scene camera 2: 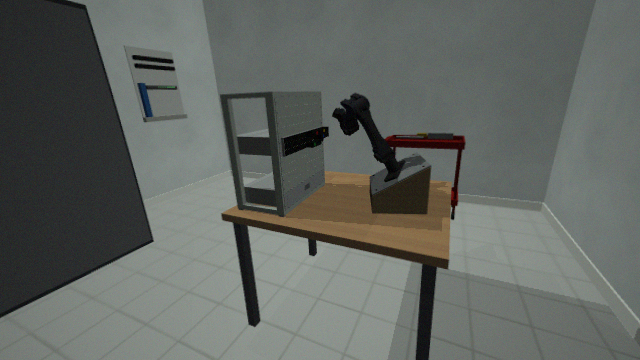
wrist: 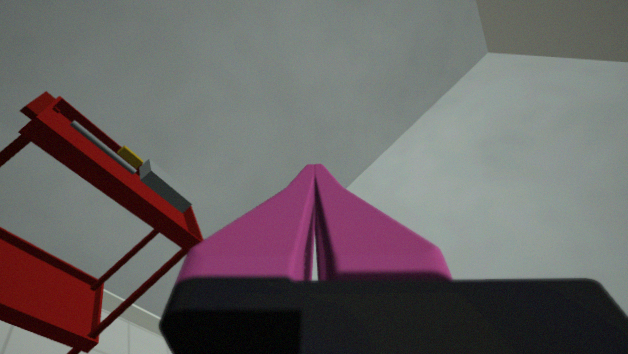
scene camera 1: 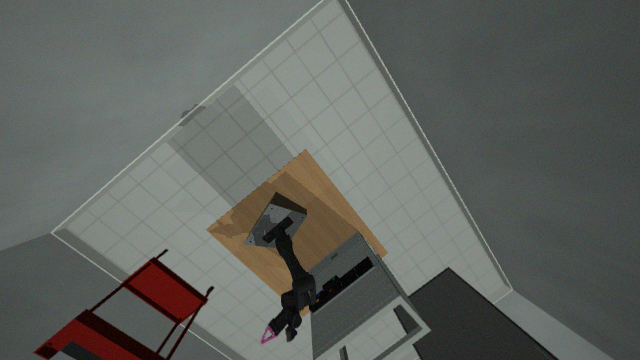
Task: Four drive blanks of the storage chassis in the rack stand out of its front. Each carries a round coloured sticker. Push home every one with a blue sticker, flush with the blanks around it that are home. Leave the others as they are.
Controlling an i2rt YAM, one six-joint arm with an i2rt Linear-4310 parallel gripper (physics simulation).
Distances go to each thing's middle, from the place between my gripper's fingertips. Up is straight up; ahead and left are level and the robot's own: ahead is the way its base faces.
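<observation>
I see the grey rack (scene camera 2: 294, 139), and counted from my hand it is 0.2 m ahead, 0.49 m to the left and 0.18 m below.
</observation>
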